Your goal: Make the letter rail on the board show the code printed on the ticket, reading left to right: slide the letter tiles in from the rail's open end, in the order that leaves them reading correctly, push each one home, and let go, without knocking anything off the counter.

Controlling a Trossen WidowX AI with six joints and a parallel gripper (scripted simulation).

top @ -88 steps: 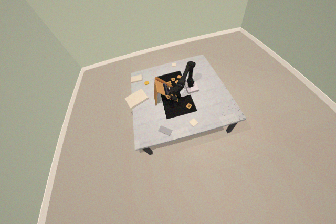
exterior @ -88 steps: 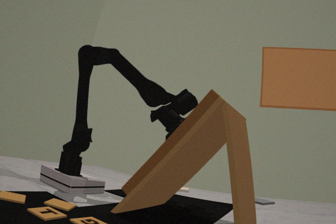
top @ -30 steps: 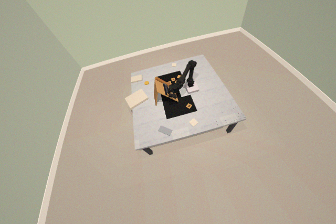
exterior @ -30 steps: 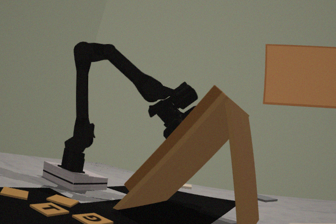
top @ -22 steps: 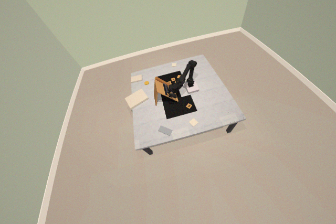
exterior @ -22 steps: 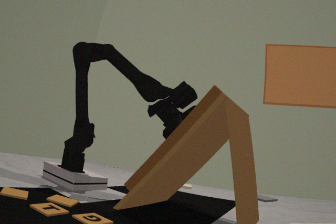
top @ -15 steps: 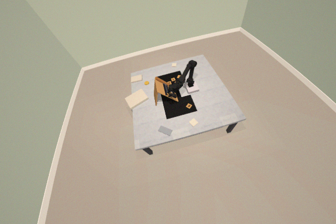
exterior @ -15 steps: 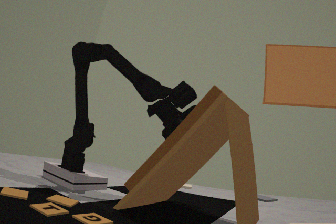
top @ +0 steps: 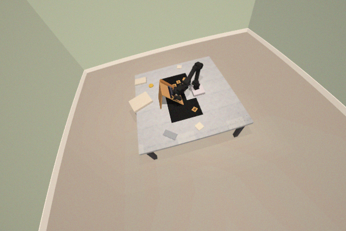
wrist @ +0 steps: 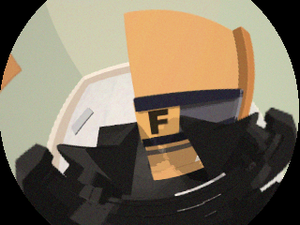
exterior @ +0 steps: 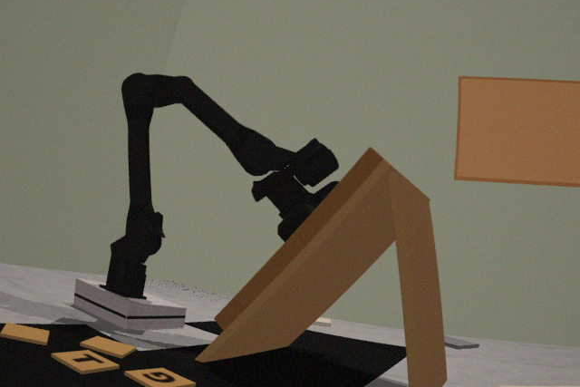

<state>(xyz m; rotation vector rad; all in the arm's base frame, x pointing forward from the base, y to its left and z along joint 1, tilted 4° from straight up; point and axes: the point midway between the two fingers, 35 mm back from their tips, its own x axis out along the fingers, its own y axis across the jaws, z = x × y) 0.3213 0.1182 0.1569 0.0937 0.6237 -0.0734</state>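
My gripper tip is 70 mm past the white ticket, 120 mm to the left of it and 80 mm above it. Also, from my gripper tip: grey block 160 mm ahead, 360 mm to the left, 160 mm below; orange F tile right at my gripper tip; black mat 150 mm behind, 140 mm to the right, 160 mm below.
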